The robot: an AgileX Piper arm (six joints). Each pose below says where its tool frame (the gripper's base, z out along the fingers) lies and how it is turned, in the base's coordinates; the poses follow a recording.
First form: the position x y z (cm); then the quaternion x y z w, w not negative.
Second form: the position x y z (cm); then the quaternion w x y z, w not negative. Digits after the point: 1 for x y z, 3 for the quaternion.
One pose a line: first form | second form
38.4, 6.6, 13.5, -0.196, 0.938, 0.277, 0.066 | 38.4, 6.6, 13.5, 0.066, -0.196, 0.938, 0.277
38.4, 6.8, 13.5, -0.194, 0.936, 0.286, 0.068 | 38.4, 6.8, 13.5, 0.068, -0.194, 0.936, 0.286
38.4, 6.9, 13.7, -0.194, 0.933, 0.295, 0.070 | 38.4, 6.9, 13.7, 0.070, -0.194, 0.933, 0.295
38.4, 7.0, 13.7, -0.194, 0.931, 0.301, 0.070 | 38.4, 7.0, 13.7, 0.070, -0.194, 0.931, 0.301
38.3, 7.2, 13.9, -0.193, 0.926, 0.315, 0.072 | 38.3, 7.2, 13.9, 0.072, -0.193, 0.926, 0.315
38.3, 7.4, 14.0, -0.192, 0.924, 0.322, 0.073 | 38.3, 7.4, 14.0, 0.073, -0.192, 0.924, 0.322
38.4, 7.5, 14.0, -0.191, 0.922, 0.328, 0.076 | 38.4, 7.5, 14.0, 0.076, -0.191, 0.922, 0.328
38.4, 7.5, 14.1, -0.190, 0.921, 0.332, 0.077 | 38.4, 7.5, 14.1, 0.077, -0.190, 0.921, 0.332
